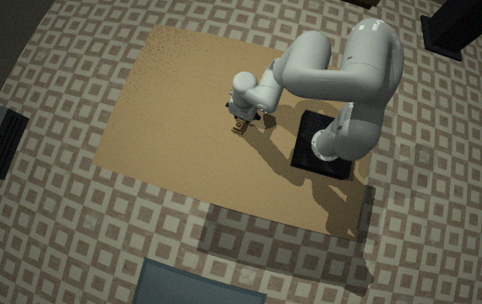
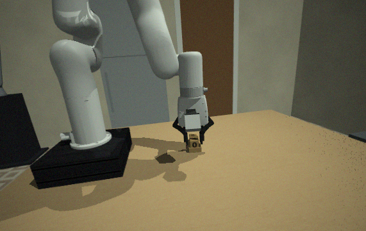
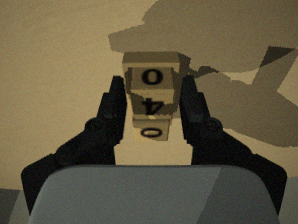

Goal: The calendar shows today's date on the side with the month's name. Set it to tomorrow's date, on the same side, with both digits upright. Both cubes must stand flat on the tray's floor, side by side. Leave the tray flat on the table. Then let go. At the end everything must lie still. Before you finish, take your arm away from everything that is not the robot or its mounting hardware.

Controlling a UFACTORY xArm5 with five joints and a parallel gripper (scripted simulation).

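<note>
Right now the wooden date cube is 20 mm below my hand. The rest, counted from my hand: wooden calendar tray 20 mm to the left, 40 mm below.
</note>
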